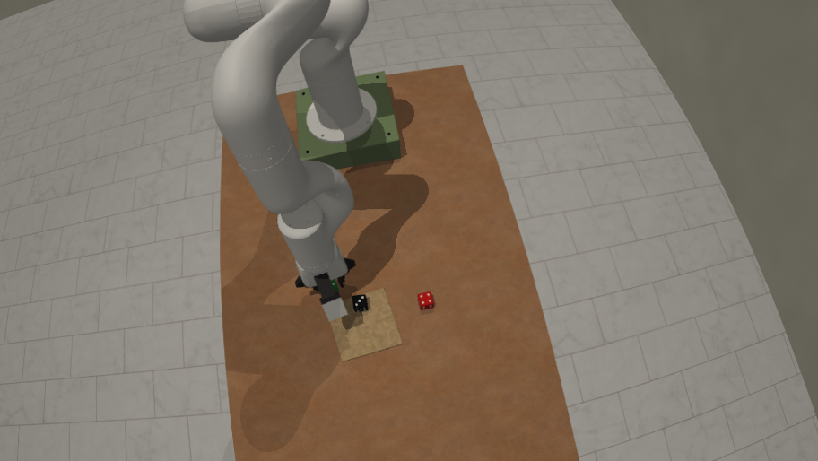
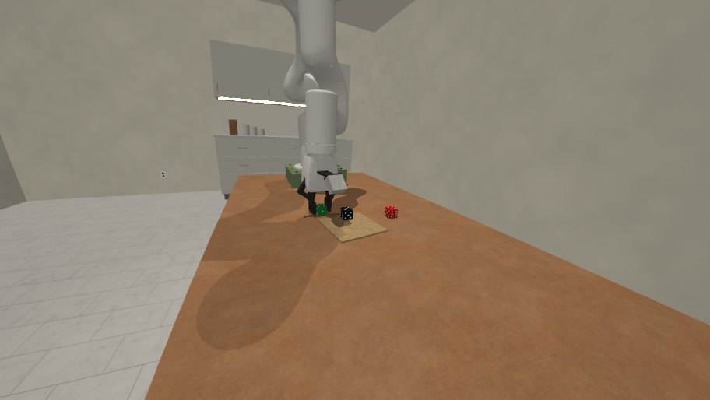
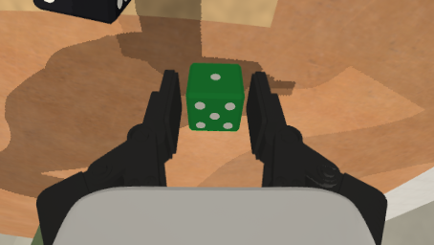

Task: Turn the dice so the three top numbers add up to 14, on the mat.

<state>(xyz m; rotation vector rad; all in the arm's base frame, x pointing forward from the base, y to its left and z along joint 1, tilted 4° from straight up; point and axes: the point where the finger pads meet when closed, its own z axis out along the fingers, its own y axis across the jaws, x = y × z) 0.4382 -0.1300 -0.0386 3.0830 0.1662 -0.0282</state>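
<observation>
Right now my hand is 10 mm above the green die. Round my hand: black die 60 mm to the left, 60 mm ahead, 10 mm below; tan square mat 110 mm ahead, 50 mm to the left, 20 mm below; red die 200 mm to the left, 100 mm ahead, 10 mm below.
</observation>
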